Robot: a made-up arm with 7 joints.
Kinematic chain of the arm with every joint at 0, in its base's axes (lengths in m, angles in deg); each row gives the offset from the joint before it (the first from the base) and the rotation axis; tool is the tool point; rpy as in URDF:
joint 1: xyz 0 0 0.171 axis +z
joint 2: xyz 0 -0.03 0.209 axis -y
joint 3: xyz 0 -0.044 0.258 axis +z
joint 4: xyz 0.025 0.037 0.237 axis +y
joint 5: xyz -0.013 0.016 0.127 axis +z
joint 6: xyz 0 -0.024 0.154 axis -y
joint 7: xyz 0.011 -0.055 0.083 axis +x
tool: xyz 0 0 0 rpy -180 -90 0
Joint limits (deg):
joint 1: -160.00..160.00
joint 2: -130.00..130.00
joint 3: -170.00..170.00
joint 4: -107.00..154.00
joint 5: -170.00..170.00
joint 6: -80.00..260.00
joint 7: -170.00..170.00
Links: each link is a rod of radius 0.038 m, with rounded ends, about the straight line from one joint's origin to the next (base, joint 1, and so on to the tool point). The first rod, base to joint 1, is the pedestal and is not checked.
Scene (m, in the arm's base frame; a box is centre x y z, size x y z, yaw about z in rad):
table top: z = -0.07
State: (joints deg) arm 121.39 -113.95 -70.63 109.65 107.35 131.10 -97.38
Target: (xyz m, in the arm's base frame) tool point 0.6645 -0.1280 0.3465
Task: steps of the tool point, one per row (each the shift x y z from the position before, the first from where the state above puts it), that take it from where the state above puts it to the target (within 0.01 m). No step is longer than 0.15 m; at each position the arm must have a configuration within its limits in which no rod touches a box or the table.
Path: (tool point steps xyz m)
1: 0.1038 0.0069 0.0125
2: 0.1089 -0.0199 0.0163
3: 0.1068 -0.0487 0.0205
4: 0.0969 -0.0772 0.0252
5: 0.0791 -0.1035 0.0299
6: 0.0538 -0.1251 0.0348
7: 0.0227 -0.1396 0.0391

